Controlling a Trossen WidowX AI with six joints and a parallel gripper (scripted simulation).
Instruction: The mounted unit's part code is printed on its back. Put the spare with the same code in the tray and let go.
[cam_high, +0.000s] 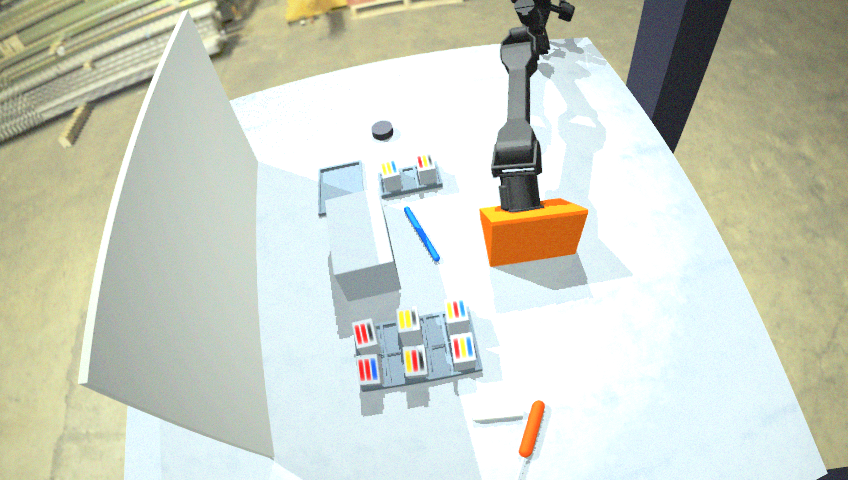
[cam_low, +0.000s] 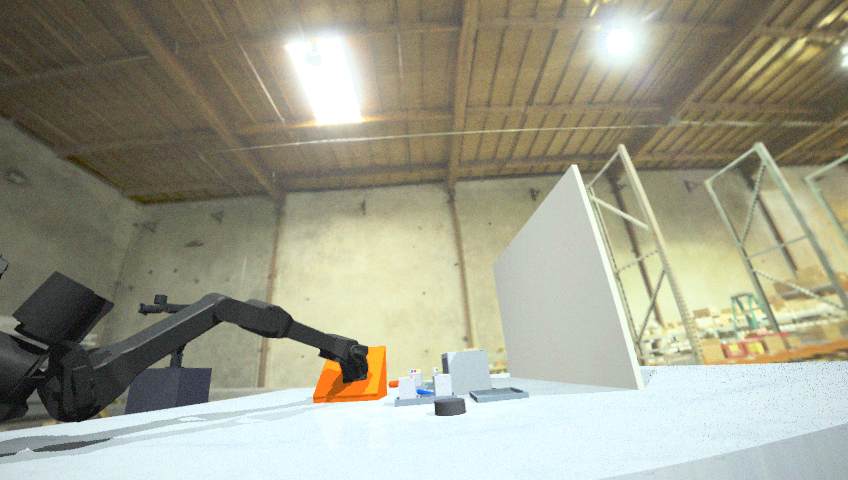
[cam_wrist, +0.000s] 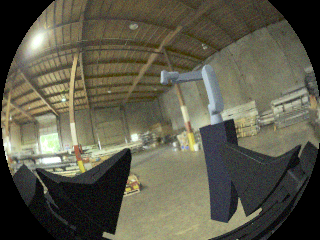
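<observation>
My gripper tip is now 590 mm short of the spare, 520 mm to the right of it and 120 mm above it. From my gripper tip the other things lie so: dark flat tray: 700 mm ahead, 500 mm to the left, 160 mm below; rack: 550 mm ahead, 530 mm to the left, 150 mm below; black puck: 580 mm ahead, 360 mm to the left, 150 mm below.
</observation>
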